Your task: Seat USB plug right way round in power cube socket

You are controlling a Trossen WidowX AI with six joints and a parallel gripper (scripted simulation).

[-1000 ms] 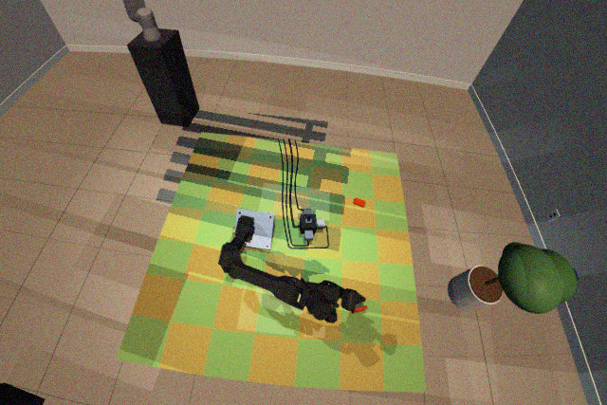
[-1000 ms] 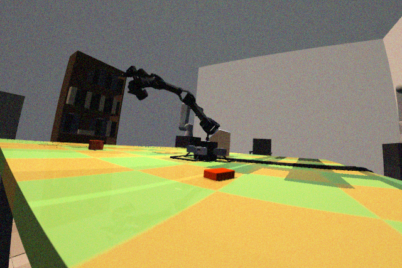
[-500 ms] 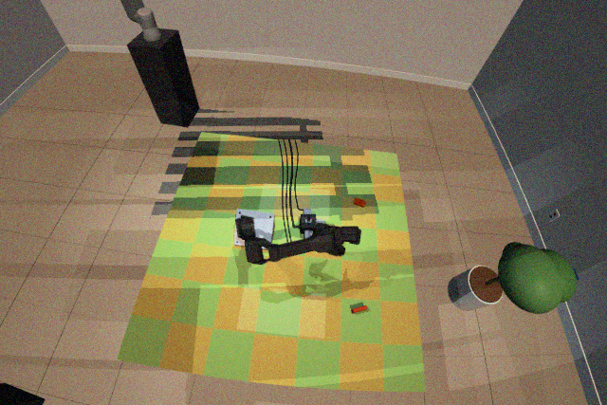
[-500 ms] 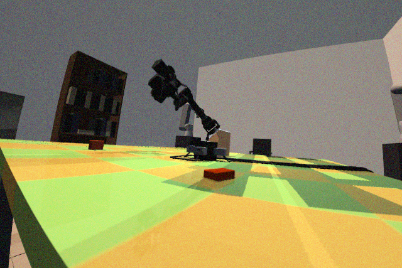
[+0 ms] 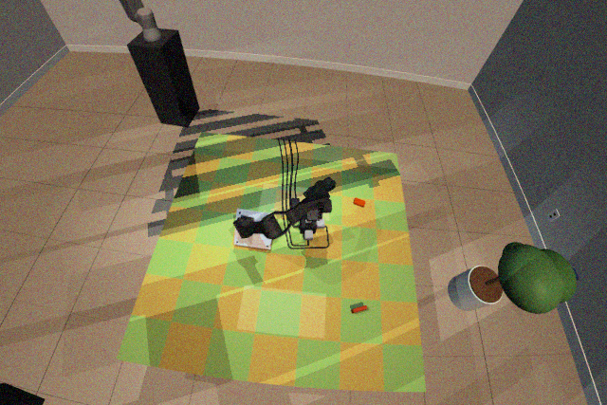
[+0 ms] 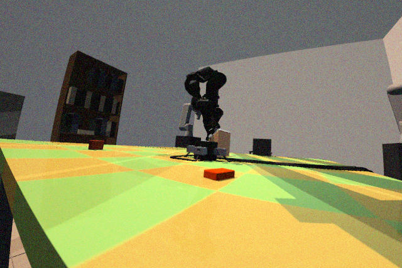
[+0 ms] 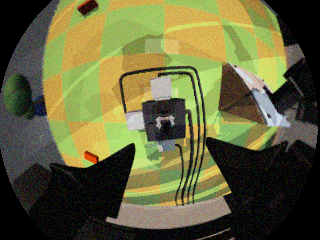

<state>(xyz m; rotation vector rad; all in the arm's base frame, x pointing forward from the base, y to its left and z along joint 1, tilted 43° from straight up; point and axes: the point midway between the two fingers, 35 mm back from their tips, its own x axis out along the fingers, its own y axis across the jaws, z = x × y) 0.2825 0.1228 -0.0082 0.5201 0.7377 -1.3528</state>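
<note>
The USB plug is 40 mm below my gripper tip and 10 mm to the right of it.
</note>
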